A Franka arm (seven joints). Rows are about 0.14 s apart.
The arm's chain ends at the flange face. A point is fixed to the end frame.
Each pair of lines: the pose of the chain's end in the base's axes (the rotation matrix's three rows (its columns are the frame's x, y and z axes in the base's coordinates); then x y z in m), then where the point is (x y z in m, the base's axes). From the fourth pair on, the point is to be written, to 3 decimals.
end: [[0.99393 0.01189 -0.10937], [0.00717 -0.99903 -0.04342], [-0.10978 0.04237 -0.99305]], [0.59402 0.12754 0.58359]
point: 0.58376 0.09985 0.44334
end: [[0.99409 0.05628 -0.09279], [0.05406 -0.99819 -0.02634], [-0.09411 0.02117 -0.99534]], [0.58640 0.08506 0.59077]
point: 0.57945 0.06004 0.44982
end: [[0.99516 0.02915 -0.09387], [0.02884 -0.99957 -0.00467], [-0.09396 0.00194 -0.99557]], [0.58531 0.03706 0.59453]
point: 0.57762 0.01495 0.45313
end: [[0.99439 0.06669 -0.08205], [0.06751 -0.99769 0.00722], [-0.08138 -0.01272 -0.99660]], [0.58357 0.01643 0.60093]
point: 0.578 -0.004 0.459
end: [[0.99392 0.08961 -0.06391], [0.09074 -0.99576 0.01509], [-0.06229 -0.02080 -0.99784]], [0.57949 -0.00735 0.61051]
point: 0.577 -0.026 0.468
